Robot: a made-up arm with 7 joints. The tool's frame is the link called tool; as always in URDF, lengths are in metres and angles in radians.
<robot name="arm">
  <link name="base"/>
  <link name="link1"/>
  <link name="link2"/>
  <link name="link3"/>
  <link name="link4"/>
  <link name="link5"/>
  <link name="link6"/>
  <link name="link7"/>
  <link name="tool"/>
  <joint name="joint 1" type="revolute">
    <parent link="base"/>
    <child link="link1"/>
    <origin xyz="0 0 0" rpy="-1.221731 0 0"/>
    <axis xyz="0 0 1"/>
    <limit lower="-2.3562" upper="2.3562"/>
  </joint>
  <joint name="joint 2" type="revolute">
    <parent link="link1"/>
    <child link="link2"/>
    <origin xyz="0 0 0" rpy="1.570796 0 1.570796"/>
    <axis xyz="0 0 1"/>
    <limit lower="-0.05" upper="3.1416"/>
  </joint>
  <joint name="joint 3" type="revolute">
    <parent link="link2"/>
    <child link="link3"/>
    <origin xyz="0 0 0" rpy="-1.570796 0 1.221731"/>
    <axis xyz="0 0 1"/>
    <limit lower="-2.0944" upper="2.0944"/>
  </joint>
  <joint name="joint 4" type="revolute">
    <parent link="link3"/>
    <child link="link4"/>
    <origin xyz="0 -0.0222 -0.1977" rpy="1.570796 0 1.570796"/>
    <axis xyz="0 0 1"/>
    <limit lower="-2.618" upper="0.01"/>
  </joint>
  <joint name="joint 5" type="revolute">
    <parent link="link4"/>
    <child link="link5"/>
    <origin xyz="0.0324 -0.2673 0" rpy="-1.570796 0 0"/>
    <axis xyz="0 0 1"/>
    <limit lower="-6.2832" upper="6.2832"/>
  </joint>
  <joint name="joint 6" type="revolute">
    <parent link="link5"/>
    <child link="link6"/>
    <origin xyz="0 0 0" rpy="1.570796 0 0"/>
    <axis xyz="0 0 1"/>
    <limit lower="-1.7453" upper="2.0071"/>
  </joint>
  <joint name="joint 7" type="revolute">
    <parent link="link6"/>
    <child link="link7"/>
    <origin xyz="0 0 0" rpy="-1.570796 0 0"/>
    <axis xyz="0 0 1"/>
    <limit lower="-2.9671" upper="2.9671"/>
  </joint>
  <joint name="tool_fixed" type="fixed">
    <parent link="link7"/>
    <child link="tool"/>
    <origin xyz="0 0 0" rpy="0 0 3.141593"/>
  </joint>
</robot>
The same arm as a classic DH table. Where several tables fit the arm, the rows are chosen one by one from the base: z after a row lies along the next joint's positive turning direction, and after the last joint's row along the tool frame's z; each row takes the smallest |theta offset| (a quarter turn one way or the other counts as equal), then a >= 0, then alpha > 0; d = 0 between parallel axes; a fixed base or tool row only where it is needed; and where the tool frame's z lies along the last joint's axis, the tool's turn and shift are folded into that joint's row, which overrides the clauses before.
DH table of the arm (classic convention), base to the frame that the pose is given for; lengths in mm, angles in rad. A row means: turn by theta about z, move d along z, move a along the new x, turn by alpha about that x. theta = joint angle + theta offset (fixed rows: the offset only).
base (fixed): a 0  alpha -1.2218  d 0  theta offset 0
joint 1: a 0  alpha 1.5708  d 0  theta offset 1.5708
joint 2: a 0  alpha -1.5708  d 0  theta offset 1.2218
joint 3: a 22.2  alpha -1.5708  d -197.7  theta offset -1.5708
joint 4: a -32.4  alpha 1.5708  d 0  theta offset 0
joint 5: a 0  alpha -1.5708  d -267.3  theta offset 0
joint 6: a 0  alpha 1.5708  d 0  theta offset 0
joint 7: a 0  alpha 0  d 0  theta offset 0
Joint limits (rad, base to tool): -2.3562..2.3562 -0.05..3.1416 -2.0944..2.0944 -2.618..0.01 -6.2832..6.2832 -1.7453..2.0071 -2.9671..2.9671

